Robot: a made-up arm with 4 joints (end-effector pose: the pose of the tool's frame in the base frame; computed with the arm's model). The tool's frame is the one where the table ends.
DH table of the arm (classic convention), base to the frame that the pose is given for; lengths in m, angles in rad. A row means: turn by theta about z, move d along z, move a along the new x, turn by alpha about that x. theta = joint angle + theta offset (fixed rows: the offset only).
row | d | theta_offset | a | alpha
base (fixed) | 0.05 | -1.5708 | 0 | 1.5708
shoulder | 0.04 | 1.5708 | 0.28 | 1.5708
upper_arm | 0.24 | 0 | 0.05 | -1.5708
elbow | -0.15 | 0 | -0.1 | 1.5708
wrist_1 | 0.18 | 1.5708 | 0 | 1.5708
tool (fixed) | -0.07 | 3.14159 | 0 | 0
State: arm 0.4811 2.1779 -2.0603 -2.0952
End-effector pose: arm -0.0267 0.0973 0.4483 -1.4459 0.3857 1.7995
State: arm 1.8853 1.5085 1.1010 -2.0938
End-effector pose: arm -0.2151 0.4792 0.2932 -1.3815 -0.6265 -1.1664
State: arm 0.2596 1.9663 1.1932 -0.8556
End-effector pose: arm -0.2283 -0.3485 0.4598 -0.4025 -1.1297 -1.1057
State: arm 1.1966 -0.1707 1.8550 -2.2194
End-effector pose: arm 0.0934 0.3754 0.4606 1.4218 -0.2312 2.6735
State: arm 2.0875 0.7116 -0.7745 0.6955
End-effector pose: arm 0.2289 0.3608 0.1454 -0.9431 -0.6701 1.1650
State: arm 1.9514 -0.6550 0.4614 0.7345
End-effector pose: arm 0.1126 0.3184 0.4276 -2.2870 0.2518 0.2887
